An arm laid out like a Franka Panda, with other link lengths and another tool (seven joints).
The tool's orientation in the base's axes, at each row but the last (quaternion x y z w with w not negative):
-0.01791 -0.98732 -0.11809 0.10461
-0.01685 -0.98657 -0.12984 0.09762
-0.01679 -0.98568 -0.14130 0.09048
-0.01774 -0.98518 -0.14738 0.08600
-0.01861 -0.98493 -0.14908 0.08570
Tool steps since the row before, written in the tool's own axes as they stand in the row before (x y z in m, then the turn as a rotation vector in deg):
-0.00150 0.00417 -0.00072 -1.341 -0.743 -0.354
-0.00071 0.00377 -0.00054 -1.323 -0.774 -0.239
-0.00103 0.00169 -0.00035 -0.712 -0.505 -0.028
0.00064 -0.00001 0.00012 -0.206 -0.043 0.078
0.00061 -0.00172 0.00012 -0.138 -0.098 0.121
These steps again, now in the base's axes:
0.00186 0.00386 0.00132 1.338 -0.820 -0.117
0.00102 0.00350 0.00133 1.297 -0.820 -0.230
0.00117 0.00152 0.00061 0.675 -0.498 -0.243
-0.00065 0.00003 0.00000 0.187 -0.020 -0.122
-0.00073 -0.00160 -0.00051 0.110 -0.059 -0.166

